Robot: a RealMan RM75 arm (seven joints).
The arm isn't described. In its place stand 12 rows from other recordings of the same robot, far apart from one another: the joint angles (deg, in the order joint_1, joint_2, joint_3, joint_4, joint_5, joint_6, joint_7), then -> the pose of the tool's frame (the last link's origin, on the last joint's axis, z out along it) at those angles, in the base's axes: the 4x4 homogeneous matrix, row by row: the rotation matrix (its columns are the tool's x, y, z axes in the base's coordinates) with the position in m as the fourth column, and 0 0 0 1 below.
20.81 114.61 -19.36 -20.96 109.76 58.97 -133.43 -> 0.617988 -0.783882 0.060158 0.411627; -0.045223 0.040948 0.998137 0.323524; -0.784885 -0.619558 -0.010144 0.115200; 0 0 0 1
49.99 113.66 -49.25 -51.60 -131.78 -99.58 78.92 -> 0.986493 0.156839 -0.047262 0.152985; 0.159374 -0.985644 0.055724 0.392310; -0.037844 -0.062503 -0.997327 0.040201; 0 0 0 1
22.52 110.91 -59.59 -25.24 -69.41 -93.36 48.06 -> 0.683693 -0.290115 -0.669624 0.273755; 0.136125 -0.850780 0.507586 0.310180; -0.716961 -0.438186 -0.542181 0.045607; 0 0 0 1
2.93 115.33 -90.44 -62.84 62.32 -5.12 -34.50 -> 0.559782 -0.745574 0.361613 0.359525; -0.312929 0.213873 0.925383 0.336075; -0.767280 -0.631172 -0.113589 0.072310; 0 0 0 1
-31.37 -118.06 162.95 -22.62 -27.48 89.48 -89.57 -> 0.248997 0.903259 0.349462 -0.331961; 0.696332 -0.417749 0.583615 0.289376; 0.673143 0.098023 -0.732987 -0.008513; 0 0 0 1
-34.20 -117.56 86.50 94.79 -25.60 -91.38 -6.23 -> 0.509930 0.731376 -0.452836 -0.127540; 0.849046 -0.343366 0.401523 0.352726; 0.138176 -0.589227 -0.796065 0.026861; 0 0 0 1
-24.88 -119.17 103.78 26.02 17.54 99.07 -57.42 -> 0.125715 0.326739 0.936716 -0.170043; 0.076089 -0.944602 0.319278 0.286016; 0.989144 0.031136 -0.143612 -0.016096; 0 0 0 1
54.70 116.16 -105.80 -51.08 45.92 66.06 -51.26 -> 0.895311 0.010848 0.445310 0.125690; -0.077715 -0.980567 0.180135 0.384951; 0.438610 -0.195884 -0.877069 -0.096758; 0 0 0 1
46.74 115.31 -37.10 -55.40 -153.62 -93.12 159.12 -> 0.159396 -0.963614 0.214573 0.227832; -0.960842 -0.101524 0.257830 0.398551; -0.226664 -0.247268 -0.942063 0.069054; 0 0 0 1
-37.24 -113.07 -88.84 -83.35 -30.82 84.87 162.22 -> 0.337296 0.807924 -0.483209 -0.147380; 0.922332 -0.180828 0.341474 0.370265; 0.188507 -0.560857 -0.806167 0.010683; 0 0 0 1
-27.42 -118.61 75.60 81.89 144.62 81.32 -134.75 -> 0.838268 0.437774 -0.325055 -0.198632; 0.538543 -0.758013 0.367950 0.358604; -0.085317 -0.483497 -0.871178 0.023670; 0 0 0 1
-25.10 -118.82 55.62 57.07 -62.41 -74.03 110.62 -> 0.994800 0.037353 0.094754 -0.261782; -0.012413 -0.878924 0.476801 0.358317; 0.101092 -0.475498 -0.873889 0.023424; 0 0 0 1
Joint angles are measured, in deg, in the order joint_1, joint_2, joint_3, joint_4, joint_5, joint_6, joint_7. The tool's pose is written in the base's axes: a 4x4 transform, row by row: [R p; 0 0 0 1], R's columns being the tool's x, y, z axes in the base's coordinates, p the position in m. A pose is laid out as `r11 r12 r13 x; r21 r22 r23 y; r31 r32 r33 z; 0 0 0 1`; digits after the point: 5 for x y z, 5 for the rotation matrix.
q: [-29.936 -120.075 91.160 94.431 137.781 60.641 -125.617]
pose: 0.99709 -0.03510 0.06768 -0.06376; -0.06747 -0.81968 0.56883 0.36580; 0.03551 -0.57174 -0.81966 -0.00136; 0 0 0 1
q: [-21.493 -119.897 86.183 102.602 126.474 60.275 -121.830]
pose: 0.97276 0.07093 0.22072 -0.06916; -0.07886 -0.79404 0.60273 0.34631; 0.21801 -0.60372 -0.76681 0.03714; 0 0 0 1
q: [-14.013 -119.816 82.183 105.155 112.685 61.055 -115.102]
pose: 0.92732 0.15303 0.34155 -0.08478; -0.08731 -0.79895 0.59502 0.32609; 0.36394 -0.58160 -0.72752 0.05967; 0 0 0 1
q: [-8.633 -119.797 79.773 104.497 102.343 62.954 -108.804]
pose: 0.88834 0.20096 0.41288 -0.10278; -0.08582 -0.81066 0.57920 0.31041; 0.45110 -0.54996 -0.70289 0.06952; 0 0 0 1
